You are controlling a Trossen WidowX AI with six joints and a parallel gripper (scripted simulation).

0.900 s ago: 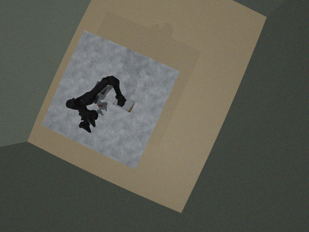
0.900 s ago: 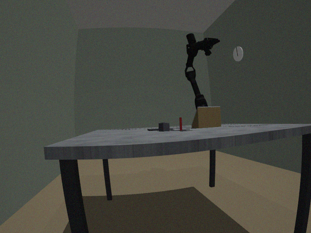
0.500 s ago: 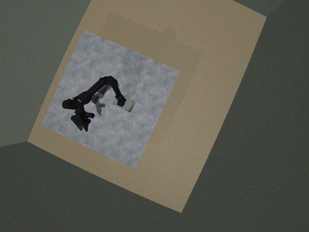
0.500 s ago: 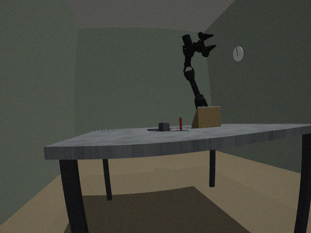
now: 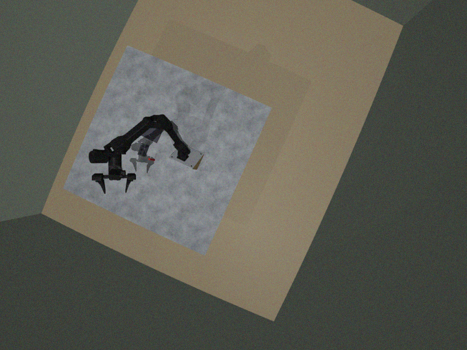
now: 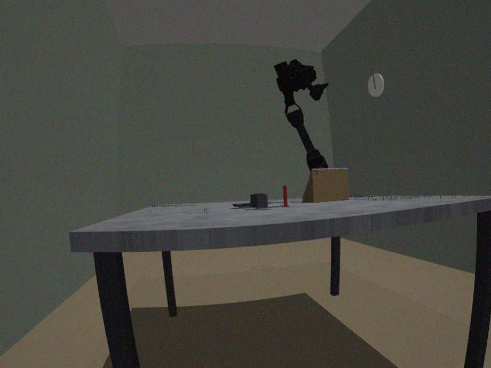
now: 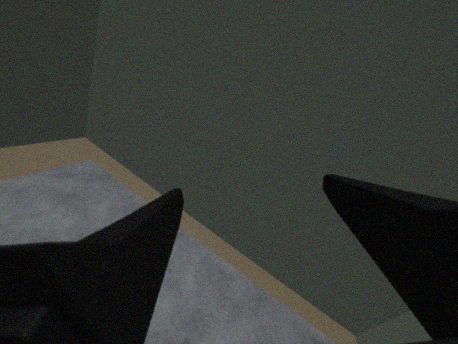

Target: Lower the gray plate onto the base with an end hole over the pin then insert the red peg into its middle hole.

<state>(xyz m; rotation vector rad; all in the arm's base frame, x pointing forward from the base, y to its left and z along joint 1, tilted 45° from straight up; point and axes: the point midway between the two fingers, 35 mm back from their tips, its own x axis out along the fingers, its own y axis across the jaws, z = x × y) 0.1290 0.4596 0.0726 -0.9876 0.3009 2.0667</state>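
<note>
Now: gripper tip 21 cm short of the gray plate, 22 cm to the left of it and 44 cm above it. From my gripper tip the other things lie so: dark base 22 cm ahead, 36 cm to the right, 47 cm below; red peg 11 cm ahead, 18 cm to the right, 44 cm below.
</note>
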